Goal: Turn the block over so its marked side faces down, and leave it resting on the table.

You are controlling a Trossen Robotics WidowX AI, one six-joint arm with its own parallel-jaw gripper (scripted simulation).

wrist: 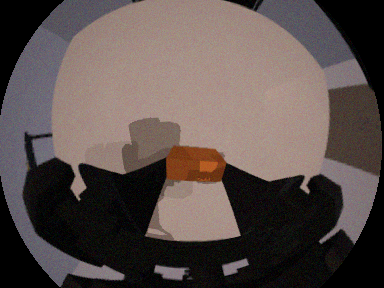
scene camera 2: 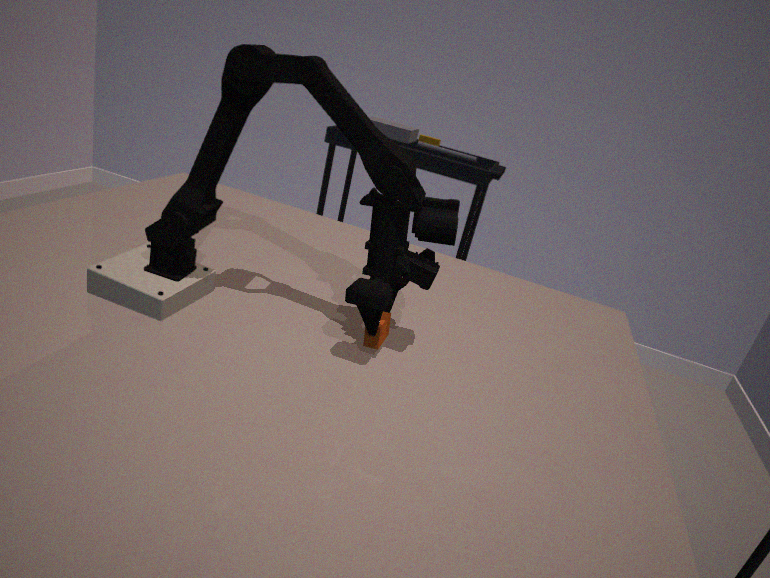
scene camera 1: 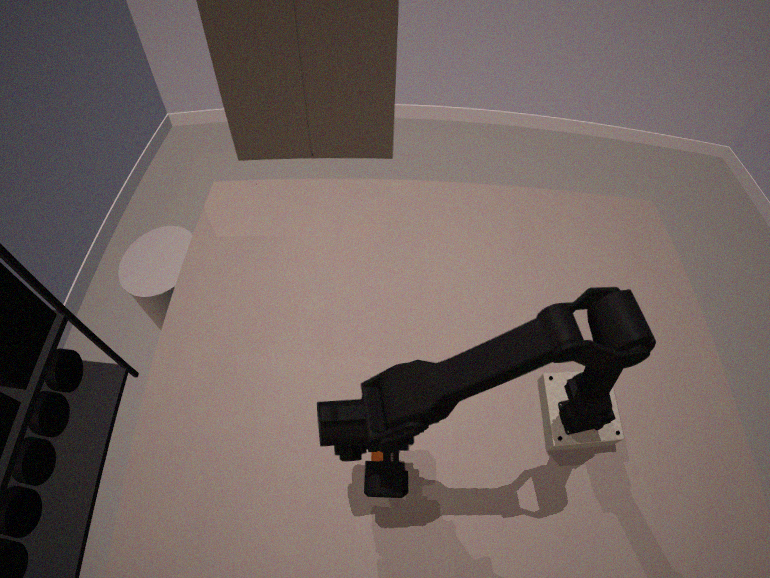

Path:
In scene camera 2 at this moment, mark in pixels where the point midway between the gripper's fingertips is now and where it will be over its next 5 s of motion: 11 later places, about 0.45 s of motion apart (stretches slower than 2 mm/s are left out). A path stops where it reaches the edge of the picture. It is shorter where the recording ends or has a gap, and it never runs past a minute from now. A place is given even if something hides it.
My gripper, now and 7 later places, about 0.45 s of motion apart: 378, 327; 380, 330; 381, 329; 387, 333; 398, 343; 399, 345; 387, 342; 385, 339

